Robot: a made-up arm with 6 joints.
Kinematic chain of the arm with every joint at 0, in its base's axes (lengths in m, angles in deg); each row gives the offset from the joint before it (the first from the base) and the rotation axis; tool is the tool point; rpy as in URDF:
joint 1: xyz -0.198 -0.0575 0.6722 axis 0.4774 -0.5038 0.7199
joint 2: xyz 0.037 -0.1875 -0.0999 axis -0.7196 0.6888 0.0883
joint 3: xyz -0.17 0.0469 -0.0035 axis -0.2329 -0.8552 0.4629
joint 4: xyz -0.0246 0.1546 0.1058 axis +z
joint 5: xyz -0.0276 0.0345 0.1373 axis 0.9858 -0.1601 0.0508
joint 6: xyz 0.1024 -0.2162 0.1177 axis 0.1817 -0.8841 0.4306
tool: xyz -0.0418 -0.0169 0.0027 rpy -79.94 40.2 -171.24
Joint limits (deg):
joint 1: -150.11..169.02
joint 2: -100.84..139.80
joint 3: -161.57..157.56
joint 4: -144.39..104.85
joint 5: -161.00..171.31
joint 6: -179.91..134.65
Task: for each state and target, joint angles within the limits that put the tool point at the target. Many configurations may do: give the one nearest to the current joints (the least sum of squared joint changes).
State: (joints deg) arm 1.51 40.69 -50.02 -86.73 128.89 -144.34
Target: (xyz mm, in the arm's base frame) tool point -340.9 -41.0 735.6
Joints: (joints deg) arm -12.28 42.30 -39.17 -108.01 105.44 -139.21
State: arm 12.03 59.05 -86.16 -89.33 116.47 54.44
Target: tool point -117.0 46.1 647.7
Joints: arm 27.33 59.04 -87.31 -106.73 55.21 48.07
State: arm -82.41 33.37 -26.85 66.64 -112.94 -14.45
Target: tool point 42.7 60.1 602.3
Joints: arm -72.20 25.28 -50.18 83.95 -155.43 -20.35
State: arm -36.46 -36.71 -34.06 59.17 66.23 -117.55
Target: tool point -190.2 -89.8 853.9
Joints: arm -40.53 -47.85 -5.36 73.56 58.88 -119.78
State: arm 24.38 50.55 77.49 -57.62 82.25 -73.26
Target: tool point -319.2 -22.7 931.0
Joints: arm -12.37 85.37 47.81 -57.23 49.13 -76.06
